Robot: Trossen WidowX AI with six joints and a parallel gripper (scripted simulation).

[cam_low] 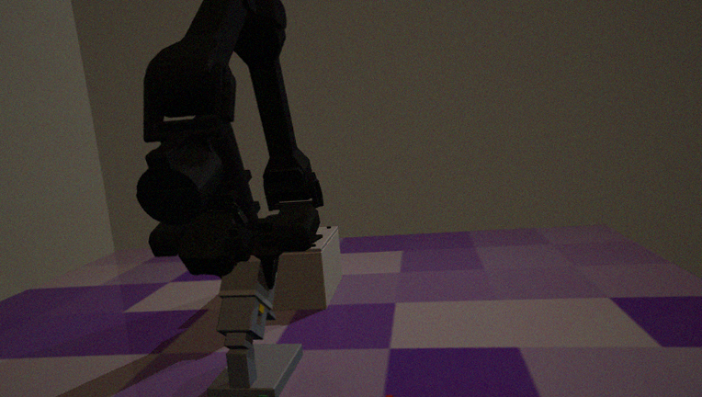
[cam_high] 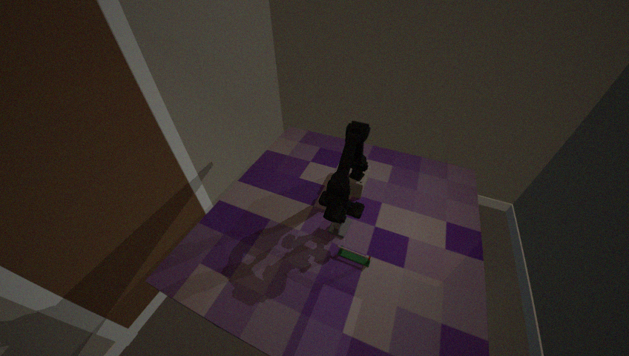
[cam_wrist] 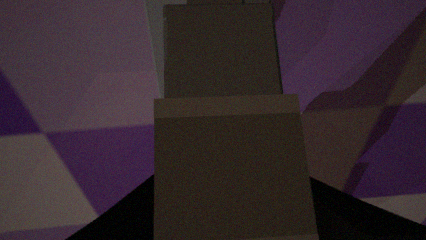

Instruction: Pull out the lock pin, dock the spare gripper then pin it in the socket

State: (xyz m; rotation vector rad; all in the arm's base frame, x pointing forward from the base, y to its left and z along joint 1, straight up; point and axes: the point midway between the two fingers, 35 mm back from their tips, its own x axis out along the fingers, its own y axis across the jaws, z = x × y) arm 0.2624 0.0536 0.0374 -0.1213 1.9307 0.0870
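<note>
Right now my gripper tip is 1 cm short of the spare gripper and 1 cm below it. The rest, counted from my gripper tip: grey mount: 3 cm ahead, 1 cm to the left, 6 cm below; then green rack: 12 cm ahead, 13 cm to the left, 9 cm below.
</note>
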